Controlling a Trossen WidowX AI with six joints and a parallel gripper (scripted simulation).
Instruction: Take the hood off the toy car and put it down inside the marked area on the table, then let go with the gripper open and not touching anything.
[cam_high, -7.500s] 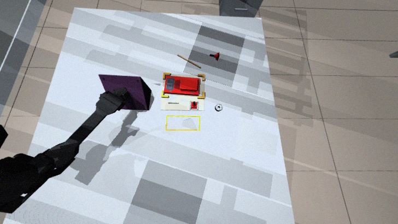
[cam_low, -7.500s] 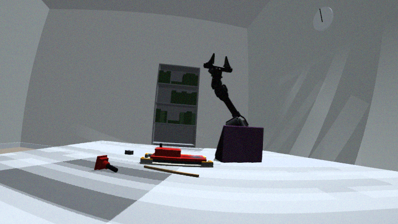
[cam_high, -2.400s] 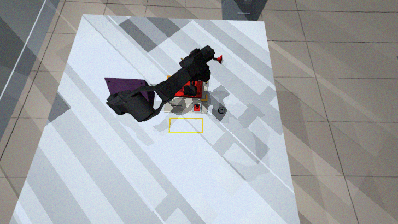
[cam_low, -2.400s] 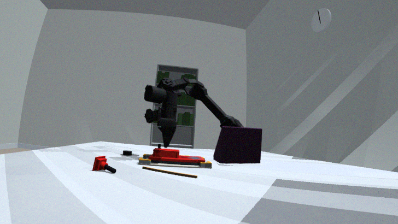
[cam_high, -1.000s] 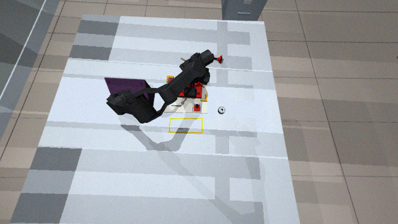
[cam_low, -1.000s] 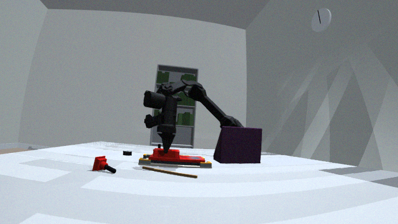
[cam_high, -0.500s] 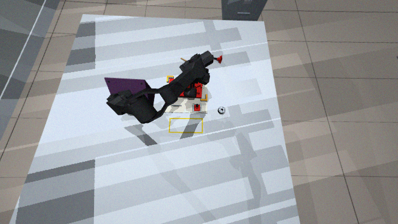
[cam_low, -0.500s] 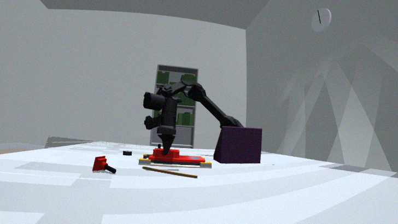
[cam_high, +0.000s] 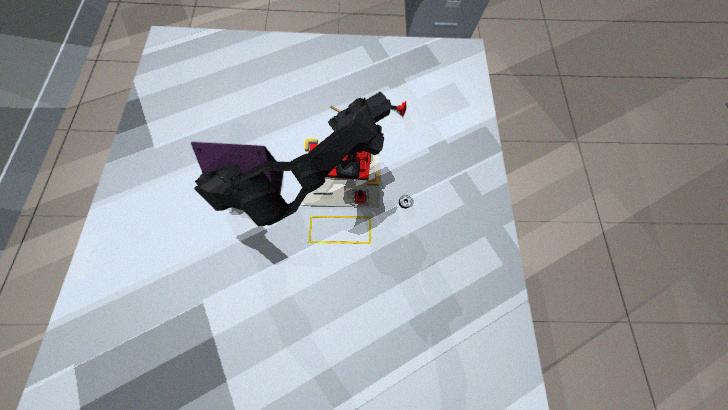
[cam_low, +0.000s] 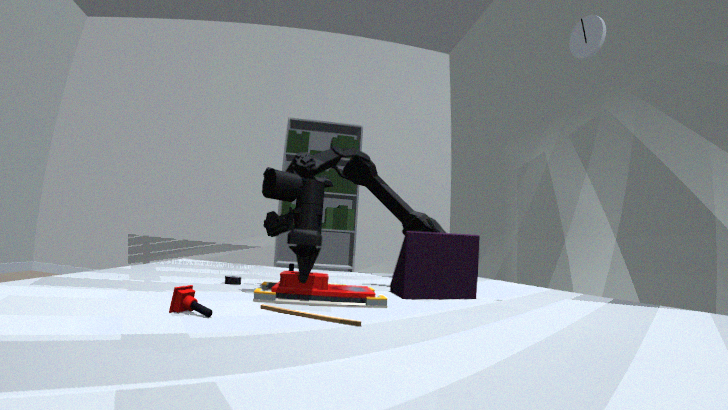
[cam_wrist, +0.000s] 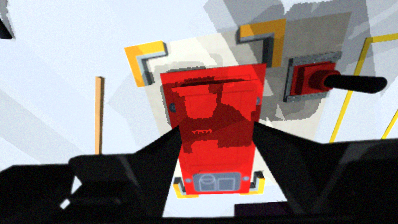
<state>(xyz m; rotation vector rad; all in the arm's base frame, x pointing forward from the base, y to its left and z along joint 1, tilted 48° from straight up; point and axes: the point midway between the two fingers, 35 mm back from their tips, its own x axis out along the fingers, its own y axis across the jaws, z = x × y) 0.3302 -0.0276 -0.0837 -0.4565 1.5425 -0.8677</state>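
My gripper tip is now 30 mm past the pale base plate, 20 mm to the left of it and 20 mm above it. From my gripper tip the other things lie so: thin wooden stick 20 mm ahead, 180 mm to the left, 30 mm below.
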